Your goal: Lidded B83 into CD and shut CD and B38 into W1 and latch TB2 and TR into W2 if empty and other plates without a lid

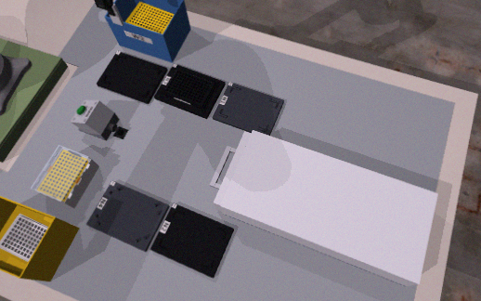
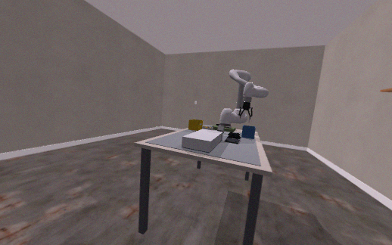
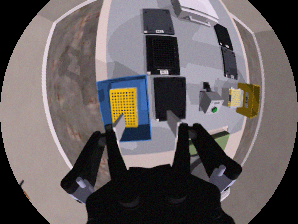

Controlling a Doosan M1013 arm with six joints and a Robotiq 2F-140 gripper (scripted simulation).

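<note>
My gripper is now 60 mm past the done key, 260 mm to the left of it and 120 mm above it. Round my hand: yellow tip rack: 60 mm to the left, 150 mm below; black lid park nest: 100 mm to the right, 190 mm below; blue bin W2: 10 mm ahead, 50 mm to the left, 150 mm below.
</note>
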